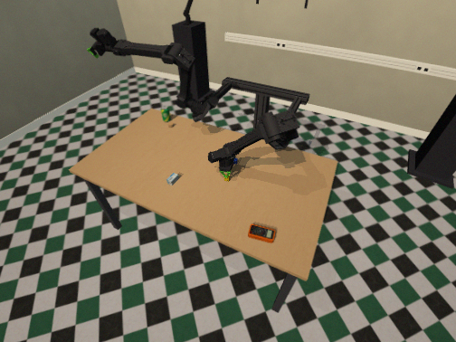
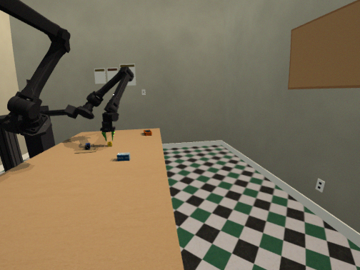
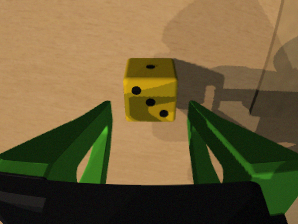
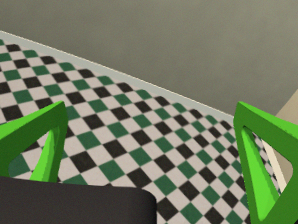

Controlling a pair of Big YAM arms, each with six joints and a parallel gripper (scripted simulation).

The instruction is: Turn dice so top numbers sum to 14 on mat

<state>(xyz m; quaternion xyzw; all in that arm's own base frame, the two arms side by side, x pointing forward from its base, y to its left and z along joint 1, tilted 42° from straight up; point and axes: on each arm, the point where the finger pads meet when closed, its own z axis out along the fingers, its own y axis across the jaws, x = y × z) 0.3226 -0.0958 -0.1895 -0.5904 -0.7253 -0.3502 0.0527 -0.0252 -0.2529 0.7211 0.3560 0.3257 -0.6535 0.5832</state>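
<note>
The yellow die is 30 mm below my left hand. Round my left hand: blue die (160 mm behind, 30 mm to the right, 30 mm below); black die (140 mm behind, 70 mm to the right, 30 mm below); tan mat (140 mm behind, 70 mm to the right, 50 mm below).
</note>
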